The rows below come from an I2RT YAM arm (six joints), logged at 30 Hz.
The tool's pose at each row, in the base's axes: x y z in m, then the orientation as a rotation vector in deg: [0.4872, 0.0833, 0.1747, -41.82, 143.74, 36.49]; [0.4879, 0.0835, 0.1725, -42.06, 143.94, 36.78]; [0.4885, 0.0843, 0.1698, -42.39, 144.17, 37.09]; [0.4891, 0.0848, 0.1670, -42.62, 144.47, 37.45]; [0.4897, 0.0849, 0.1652, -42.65, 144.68, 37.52]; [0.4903, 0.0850, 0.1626, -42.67, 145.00, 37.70]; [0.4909, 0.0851, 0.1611, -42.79, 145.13, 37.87]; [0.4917, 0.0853, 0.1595, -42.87, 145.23, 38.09]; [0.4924, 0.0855, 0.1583, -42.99, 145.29, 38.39]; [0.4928, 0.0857, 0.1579, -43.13, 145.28, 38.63]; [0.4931, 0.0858, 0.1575, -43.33, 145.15, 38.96]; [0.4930, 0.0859, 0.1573, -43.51, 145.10, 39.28]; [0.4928, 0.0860, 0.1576, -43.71, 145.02, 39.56]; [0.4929, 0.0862, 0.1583, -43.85, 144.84, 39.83]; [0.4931, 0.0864, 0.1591, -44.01, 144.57, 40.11]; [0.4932, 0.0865, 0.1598, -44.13, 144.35, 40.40]
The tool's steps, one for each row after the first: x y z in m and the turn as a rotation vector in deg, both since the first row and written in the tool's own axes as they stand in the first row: [0.0006, -0.0009, 0.0021, -0.27, 0.27, -0.01]; [0.0012, -0.0015, 0.0048, -0.57, 0.60, -0.06]; [0.0021, -0.0023, 0.0075, -0.89, 0.95, -0.01]; [0.0025, -0.0031, 0.0091, -0.96, 1.15, 0.07]; [0.0034, -0.0042, 0.0114, -1.11, 1.44, 0.22]; [0.0037, -0.0049, 0.0128, -1.26, 1.60, 0.23]; [0.0039, -0.0057, 0.0144, -1.44, 1.72, 0.26]; [0.0039, -0.0063, 0.0157, -1.68, 1.82, 0.28]; [0.0037, -0.0065, 0.0162, -1.88, 1.87, 0.24]; [0.0037, -0.0067, 0.0167, -2.15, 1.83, 0.14]; [0.0038, -0.0067, 0.0169, -2.41, 1.86, 0.08]; [0.0038, -0.0064, 0.0166, -2.65, 1.86, -0.01]; [0.0033, -0.0061, 0.0162, -2.87, 1.76, -0.10]; [0.0026, -0.0058, 0.0157, -3.09, 1.59, -0.24]; [0.0021, -0.0056, 0.0153, -3.32, 1.44, -0.33]
